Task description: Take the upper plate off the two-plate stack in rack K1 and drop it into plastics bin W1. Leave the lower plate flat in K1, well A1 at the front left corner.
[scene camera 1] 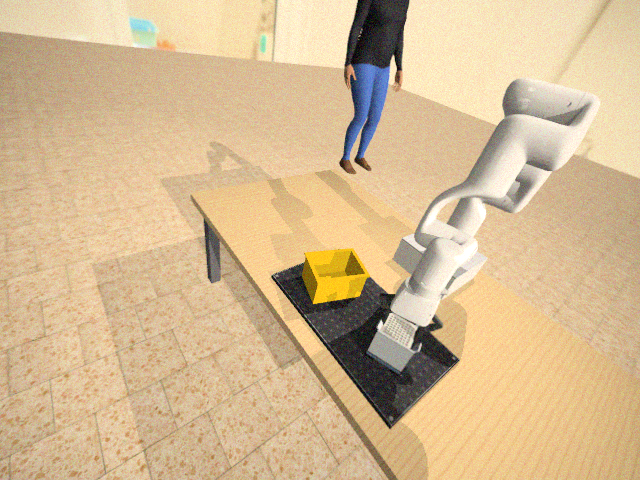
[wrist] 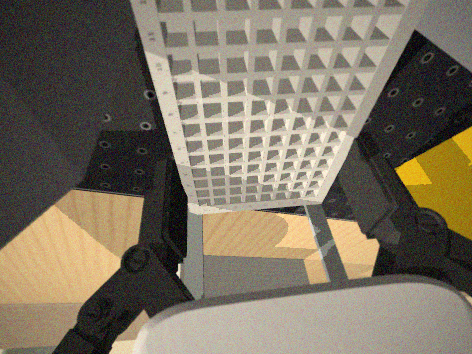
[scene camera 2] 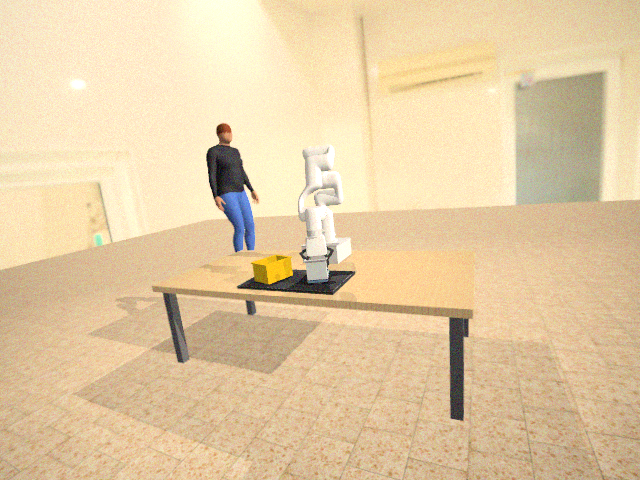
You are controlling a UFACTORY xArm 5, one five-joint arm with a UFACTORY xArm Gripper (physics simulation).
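Places are measured from the arm's base along level axes (x right, y ahead, z up), in metres.
Where they show: gripper, fingertip midpoint: (scene camera 1: 399, 329) (wrist: 261, 163); arm's base, link origin: (scene camera 2: 327, 241).
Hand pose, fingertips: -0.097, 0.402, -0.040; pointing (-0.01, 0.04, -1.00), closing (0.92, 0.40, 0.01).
Things, the pixels of their top centre, and the offset from my fingertips, as dx, dy, dz. Level surfaces: height alone.
- upper plate, top centre: (wrist: 268, 135) (scene camera 1: 396, 334) -0.007, +0.022, +0.004
- rack K1, top centre: (scene camera 1: 406, 318) (scene camera 2: 316, 255) -0.006, +0.016, +0.066
- Plastics bin W1, top centre: (scene camera 1: 336, 264) (scene camera 2: 271, 259) +0.249, +0.019, +0.046
- wooden table, surface height: dz -0.066
The upper plate (scene camera 1: 401, 330) (wrist: 260, 115), pale grey with square wells, lies flat on top of the stack. The lower plate is beneath it; I cannot make out the seam between the plates. A thin bluish edge of rack K1 (scene camera 1: 383, 363) (scene camera 2: 317, 281) shows at the stack's foot. My gripper (scene camera 1: 398, 336) (scene camera 2: 317, 259) (wrist: 261, 163) is around the stack's top, with its fingers wide apart against the upper plate's two long sides, shut on that plate. Plastics bin W1 (scene camera 1: 338, 288) (scene camera 2: 272, 271) (wrist: 450, 195), a yellow open box, stands left of the stack in the scene camera views.
A black perforated board (scene camera 1: 392, 397) (scene camera 2: 338, 285) (wrist: 120, 160) lies under stack and bin on the wooden table (scene camera 1: 542, 361) (scene camera 2: 403, 279) (wrist: 75, 260). The arm's white base (scene camera 1: 408, 253) (scene camera 2: 340, 250) is behind. A person (scene camera 1: 379, 41) (scene camera 2: 227, 170) stands beyond the table.
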